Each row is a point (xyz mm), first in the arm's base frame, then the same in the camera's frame.
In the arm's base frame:
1: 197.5 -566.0 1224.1
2: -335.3 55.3 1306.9
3: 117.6 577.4 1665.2
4: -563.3 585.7 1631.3
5: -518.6 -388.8 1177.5
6: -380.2 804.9 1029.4
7: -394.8 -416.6 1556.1
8: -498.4 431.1 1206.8
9: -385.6 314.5 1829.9
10: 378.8 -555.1 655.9
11: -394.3 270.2 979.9
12: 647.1 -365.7 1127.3
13: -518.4 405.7 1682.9
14: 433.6 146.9 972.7
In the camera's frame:
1: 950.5 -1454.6 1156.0
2: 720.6 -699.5 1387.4
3: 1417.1 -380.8 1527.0
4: 813.2 -146.4 1739.7
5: 367.3 -1048.7 1359.5
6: 829.9 39.8 1100.2
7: 601.8 -1140.9 1669.2
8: 666.6 -285.1 1330.3
9: 949.8 -473.6 1877.0
10: 908.8 -1466.3 561.1
11: 623.0 -455.9 1091.3
12: 1374.6 -1407.7 892.2
13: 811.4 -334.2 1782.4
14: 1302.4 -844.3 794.3

